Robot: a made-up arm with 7 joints.
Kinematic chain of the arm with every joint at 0, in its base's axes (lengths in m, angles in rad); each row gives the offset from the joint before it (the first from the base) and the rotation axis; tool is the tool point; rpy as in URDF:
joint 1: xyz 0 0 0.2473 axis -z
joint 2: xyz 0 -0.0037 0.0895 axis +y
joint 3: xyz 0 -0.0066 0.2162 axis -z
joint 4: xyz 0 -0.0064 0.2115 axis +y
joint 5: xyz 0 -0.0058 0.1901 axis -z
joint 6: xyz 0 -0.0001 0.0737 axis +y
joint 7: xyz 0 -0.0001 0.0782 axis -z
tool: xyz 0 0 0 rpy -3.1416 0 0
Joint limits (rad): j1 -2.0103..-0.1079 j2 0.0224..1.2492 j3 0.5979..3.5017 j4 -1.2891..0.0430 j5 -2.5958..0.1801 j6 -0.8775..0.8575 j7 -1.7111..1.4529
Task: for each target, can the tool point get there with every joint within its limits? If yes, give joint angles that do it. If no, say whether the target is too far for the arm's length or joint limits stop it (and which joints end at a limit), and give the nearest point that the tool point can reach.
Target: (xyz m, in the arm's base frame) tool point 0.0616 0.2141 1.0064
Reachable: yes | joints -0.3097 0.4064 0.9921 -0.7776 -0.6235 -0.1536 -0.0595
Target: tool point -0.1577 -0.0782 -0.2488
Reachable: no: joint limits stop it (at a limit: joint 1, joint 2, joint 4, joint 6) | nearest point -0.3076 0.4401 0.1950 | short by 0.699 m
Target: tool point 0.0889 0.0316 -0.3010
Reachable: no: joint limits stop it (at a limit: joint 2, joint 4, joint 6) | nearest point 0.5035 0.1790 0.1792 | short by 0.651 m
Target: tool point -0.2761 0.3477 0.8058
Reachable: yes | joints -1.7099 0.3596 2.3815 -1.0612 -0.8977 -0.4270 -0.0754
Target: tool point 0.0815 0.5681 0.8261
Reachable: yes | joints -1.2923 0.8912 1.7915 -0.1659 -0.8377 -0.5360 -0.4678
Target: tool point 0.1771 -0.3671 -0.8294
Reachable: no: too far | nearest point 0.5381 -0.0508 0.1939 | short by 1.130 m
